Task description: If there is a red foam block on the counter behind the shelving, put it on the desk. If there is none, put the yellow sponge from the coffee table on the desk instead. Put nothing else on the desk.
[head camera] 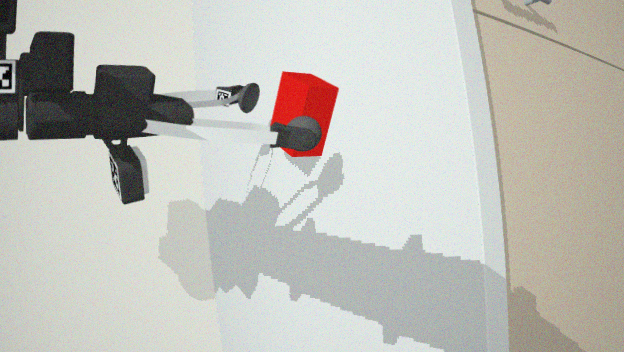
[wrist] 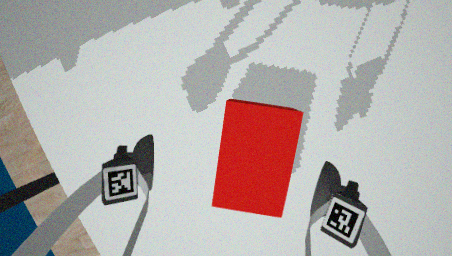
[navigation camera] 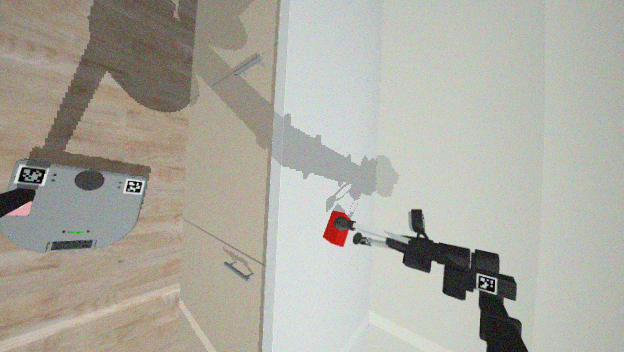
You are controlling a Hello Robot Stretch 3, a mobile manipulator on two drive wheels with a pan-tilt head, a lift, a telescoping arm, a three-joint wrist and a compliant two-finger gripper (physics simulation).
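Where they show: gripper, between the fingertips: (head camera: 287, 114) (wrist: 235, 168) (navigation camera: 344, 230); robot's base, origin of its link: (navigation camera: 90, 179).
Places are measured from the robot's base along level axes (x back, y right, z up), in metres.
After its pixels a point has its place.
Note:
A red foam block (head camera: 294, 97) {x 0.041, y 0.521, z 0.956 m} (navigation camera: 333, 237) {x 0.045, y 0.495, z 0.947 m} (wrist: 257, 157) {x 0.020, y 0.539, z 0.956 m} lies on the white counter (head camera: 400, 100) {x 0.030, y 0.392, z 0.911 m} (navigation camera: 320, 90) {x -0.371, y 0.382, z 0.911 m} (wrist: 170, 110) {x -0.035, y 0.466, z 0.911 m}. My gripper (head camera: 276, 115) {x 0.020, y 0.521, z 0.966 m} (navigation camera: 350, 231) {x 0.020, y 0.521, z 0.966 m} (wrist: 235, 168) {x 0.020, y 0.521, z 0.966 m} is open, with its fingers pointing down at a slant above the counter. In the wrist view the block shows between the two fingers, with a gap on each side, and beyond the fingertips. In the head view one fingertip covers a lower part of the block. The fingers hold nothing. The desk, the coffee table and the yellow sponge do not show.
A pale wall (head camera: 100, 280) {x -0.246, y 0.886, z 1.126 m} (navigation camera: 465, 100) {x -0.510, y 0.848, z 1.240 m} rises along the counter's back. Beige cabinet fronts (head camera: 565, 175) {x -0.059, y 0.316, z 0.651 m} (navigation camera: 225, 190) {x -0.044, y 0.318, z 0.596 m} with grey handles (navigation camera: 238, 270) drop from its front edge. My base (navigation camera: 100, 210) {x 0.107, y 0.049, z 0.160 m} stands on the wooden floor (navigation camera: 150, 270) {x 0.434, y 0.291, z 0.000 m}. A blue patch (wrist: 10, 225) {x 0.337, y -1.006, z 0.146 m} shows at the wrist view's lower left.

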